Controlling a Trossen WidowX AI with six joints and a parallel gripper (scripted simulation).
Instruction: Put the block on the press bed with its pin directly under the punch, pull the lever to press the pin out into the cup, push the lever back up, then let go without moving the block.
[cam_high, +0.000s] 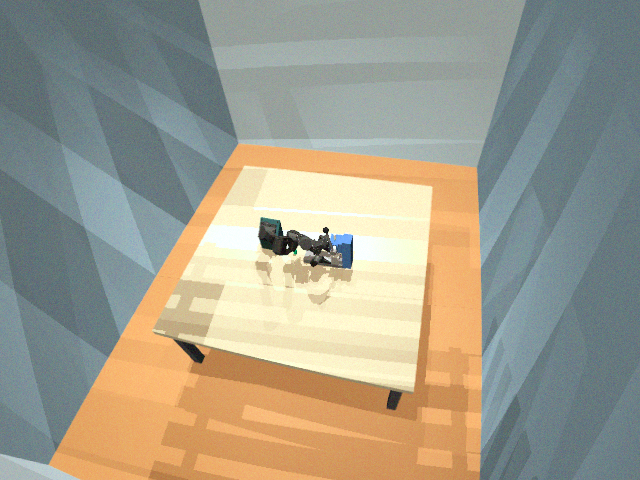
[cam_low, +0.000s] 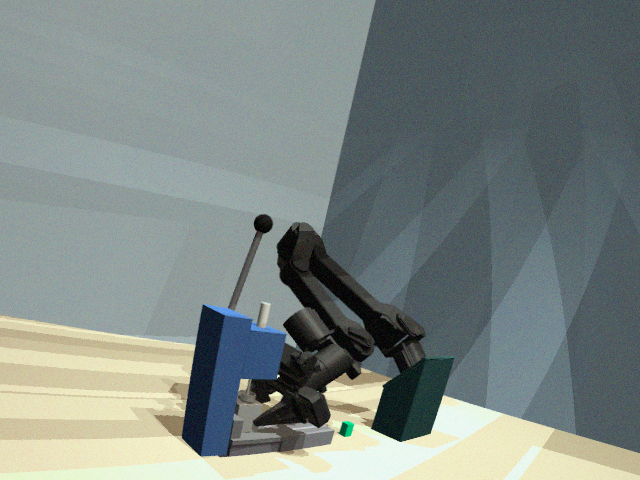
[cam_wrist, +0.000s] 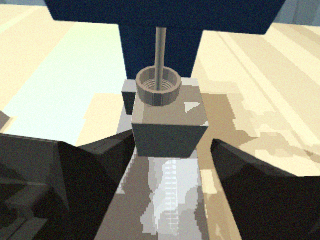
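Now: the thin punch rod 1 cm ahead of my gripper tip, 2 cm to the left of it and 10 cm above it. Round my gripper tip: small grey piece (2 cm ahead, 21 cm to the left, 4 cm below); then small green cube (23 cm behind, 1 cm to the left, 3 cm below); then grey lever (1 cm ahead, 5 cm to the right, 22 cm above).
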